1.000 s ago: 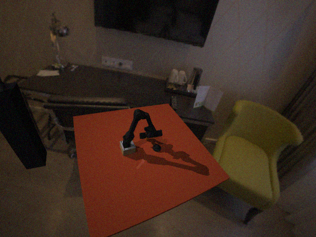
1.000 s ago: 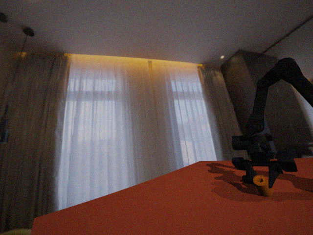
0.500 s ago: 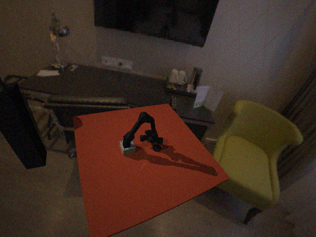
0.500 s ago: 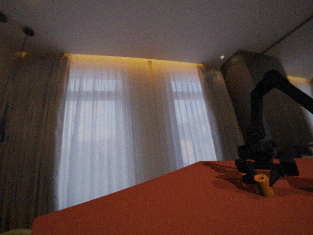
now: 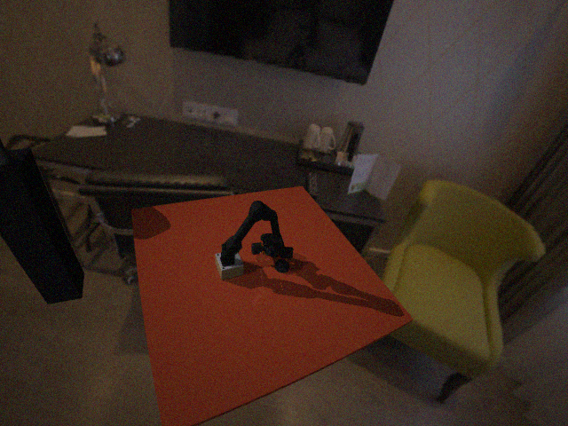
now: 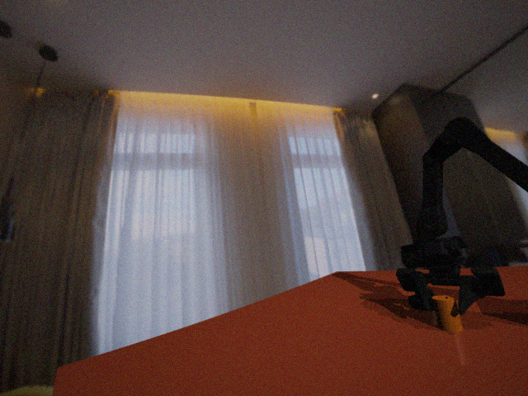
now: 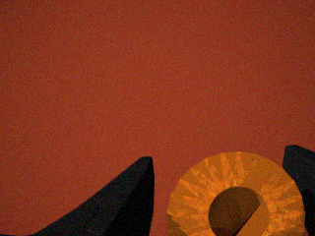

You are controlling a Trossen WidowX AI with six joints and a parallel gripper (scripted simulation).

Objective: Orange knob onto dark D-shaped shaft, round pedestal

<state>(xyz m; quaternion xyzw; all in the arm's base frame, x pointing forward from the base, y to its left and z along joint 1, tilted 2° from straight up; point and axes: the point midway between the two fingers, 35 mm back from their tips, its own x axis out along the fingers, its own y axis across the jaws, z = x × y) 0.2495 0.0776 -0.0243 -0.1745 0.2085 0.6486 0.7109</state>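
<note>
My gripper tip is now 3 cm to the left of the orange knob and 1 cm above it. Also, from my gripper tip: round dark pedestal: 6 cm ahead, 16 cm to the right, 1 cm below.
</note>
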